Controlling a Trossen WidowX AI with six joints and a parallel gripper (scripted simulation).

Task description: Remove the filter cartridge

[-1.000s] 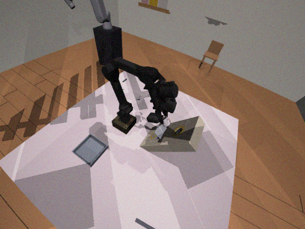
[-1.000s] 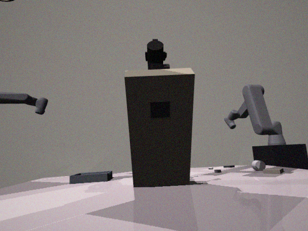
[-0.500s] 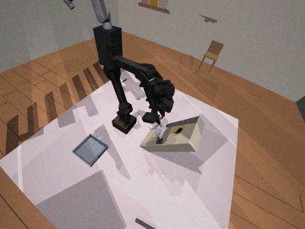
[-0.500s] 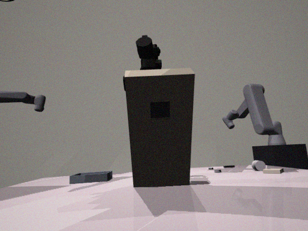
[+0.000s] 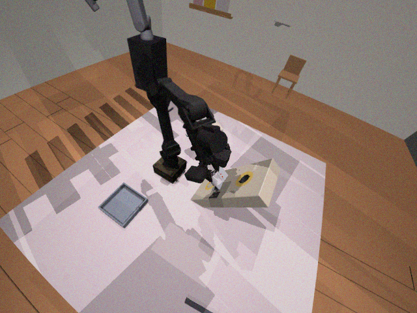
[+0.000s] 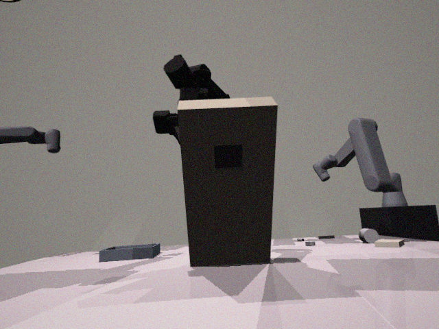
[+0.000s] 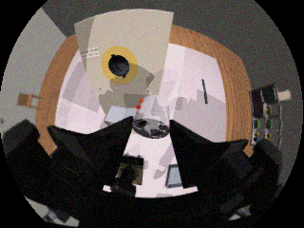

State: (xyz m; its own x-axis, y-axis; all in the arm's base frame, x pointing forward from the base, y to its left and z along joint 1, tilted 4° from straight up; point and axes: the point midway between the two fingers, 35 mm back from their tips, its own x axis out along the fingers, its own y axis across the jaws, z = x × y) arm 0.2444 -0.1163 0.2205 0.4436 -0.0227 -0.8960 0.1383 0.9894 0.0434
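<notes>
Right now my gripper tip is 34 cm past the grey tray, 17 cm to the left of it and 26 cm above it. The rest, counted from my gripper tip: round filter cartridge: right at my gripper tip; service panel: 8 cm ahead, 6 cm to the left, 11 cm below.
</notes>
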